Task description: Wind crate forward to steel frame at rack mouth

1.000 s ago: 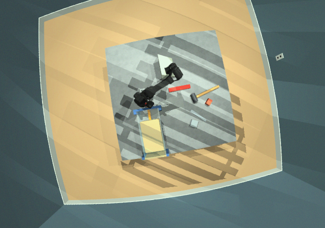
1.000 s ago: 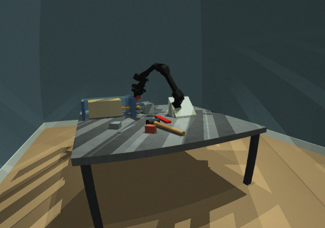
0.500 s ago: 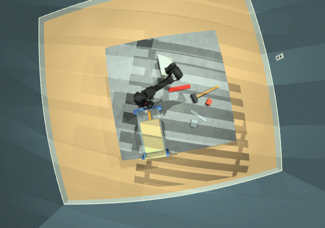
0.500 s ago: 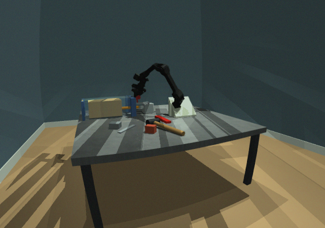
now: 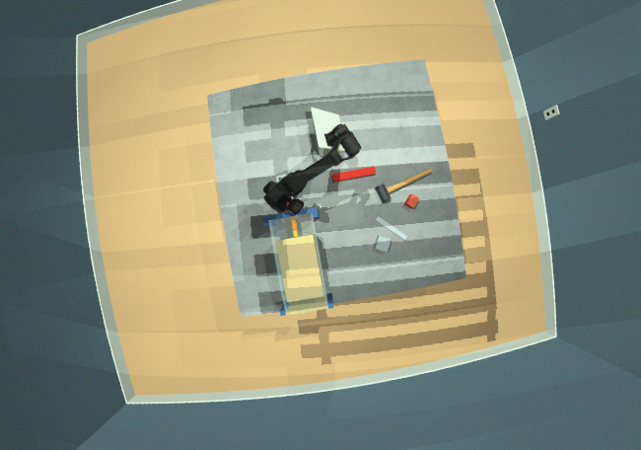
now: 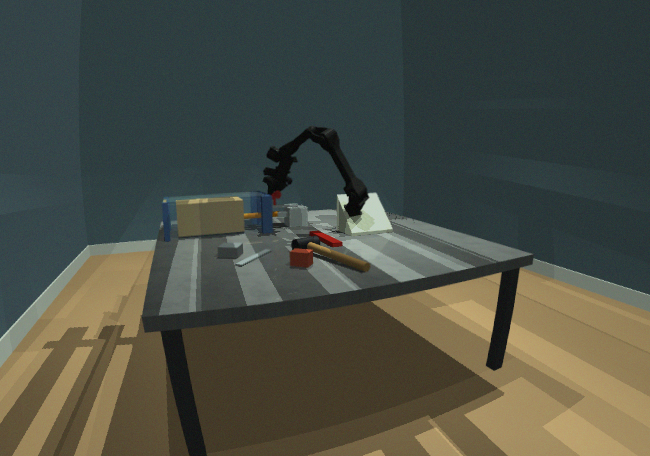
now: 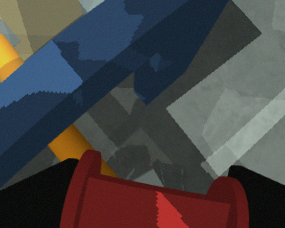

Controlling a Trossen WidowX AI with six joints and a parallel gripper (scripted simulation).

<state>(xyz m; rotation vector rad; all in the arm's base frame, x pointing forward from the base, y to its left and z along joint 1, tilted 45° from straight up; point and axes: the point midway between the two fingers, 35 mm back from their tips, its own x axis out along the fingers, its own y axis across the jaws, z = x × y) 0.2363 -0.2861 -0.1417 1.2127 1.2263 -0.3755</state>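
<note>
My gripper tip is 10 mm past the red spool-shaped handle grip, 10 mm to the right of it and 10 mm above it. From my gripper tip the other things lie so: clear-panelled cubby 300 mm ahead, 30 mm below; winch handle 50 mm behind, 30 mm to the left, 40 mm below; grey winch 120 mm behind, 40 mm to the left, 110 mm below.
</note>
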